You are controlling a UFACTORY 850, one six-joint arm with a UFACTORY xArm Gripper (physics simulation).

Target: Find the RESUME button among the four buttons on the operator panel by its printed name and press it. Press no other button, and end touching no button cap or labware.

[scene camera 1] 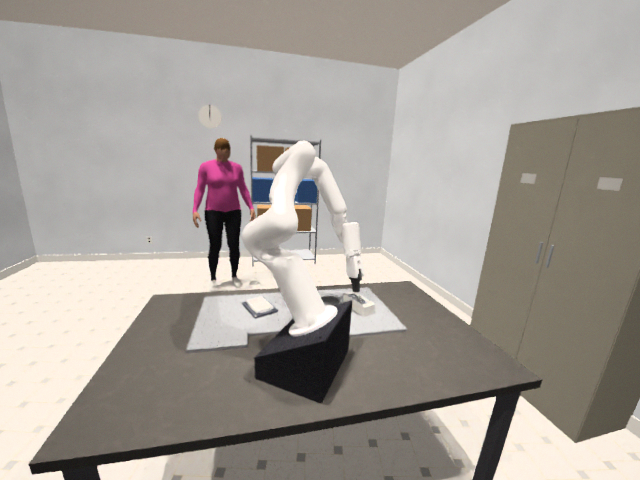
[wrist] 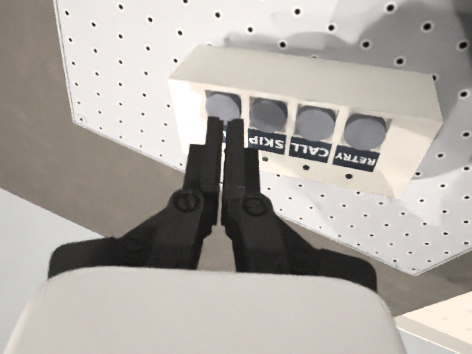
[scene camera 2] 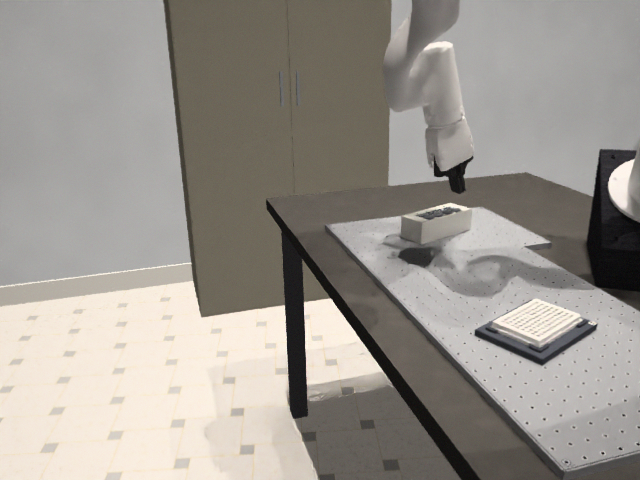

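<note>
The cream operator panel [scene camera 1: 364, 306] [scene camera 2: 445, 227] [wrist: 305, 70] stands on the grey perforated board. In the wrist view it bears a row of grey round buttons: one at the left end [wrist: 222, 105] whose label is mostly hidden behind my fingers, then the SKIP button [wrist: 268, 114], the CALL button [wrist: 315, 123] and the RETRY button [wrist: 365, 131]. The word RESUME cannot be read. My gripper [scene camera 1: 356, 290] [scene camera 2: 458, 192] [wrist: 223, 140] is shut and empty. It hangs above the panel, apart from it, and its tips overlap the left-end button's lower edge in the wrist view.
The perforated board [scene camera 1: 217, 330] [scene camera 2: 584, 413] [wrist: 100, 100] lies on the dark table [scene camera 1: 413, 372] [scene camera 2: 330, 206]. A white well plate [scene camera 1: 259, 304] [scene camera 2: 537, 321] sits on a dark holder [scene camera 2: 542, 356]. A person [scene camera 1: 223, 186] stands behind the table, near a shelf rack [scene camera 1: 251, 155].
</note>
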